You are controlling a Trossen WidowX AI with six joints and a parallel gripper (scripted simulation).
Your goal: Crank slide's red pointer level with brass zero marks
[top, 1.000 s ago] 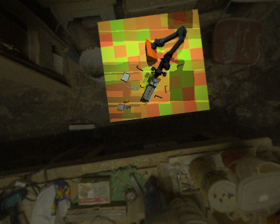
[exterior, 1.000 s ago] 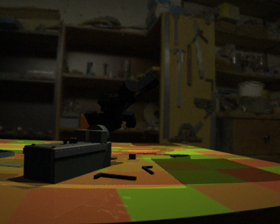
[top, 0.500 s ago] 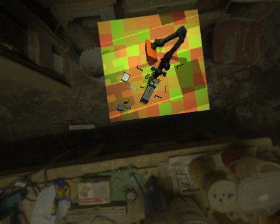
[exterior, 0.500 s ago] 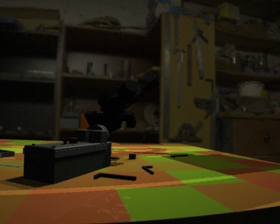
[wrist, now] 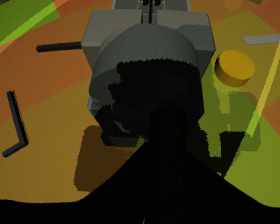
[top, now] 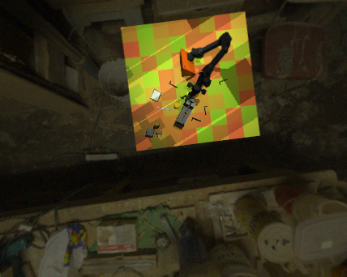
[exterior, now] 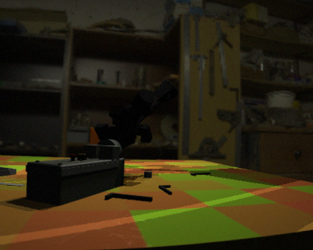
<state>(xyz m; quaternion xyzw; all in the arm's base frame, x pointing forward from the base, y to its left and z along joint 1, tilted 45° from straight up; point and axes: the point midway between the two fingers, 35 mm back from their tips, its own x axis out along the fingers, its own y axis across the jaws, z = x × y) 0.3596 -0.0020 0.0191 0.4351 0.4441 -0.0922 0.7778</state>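
Right now my gripper tip is 30 mm below the brown crank handle, 10 mm to the right of it and 10 mm past it. The rest, counted from my gripper tip: yellow disc 160 mm to the right, 80 mm below, 50 mm ahead; red pointer 180 mm ahead, 100 mm to the right, 10 mm below; small cube 130 mm to the left, 80 mm below, 80 mm behind.
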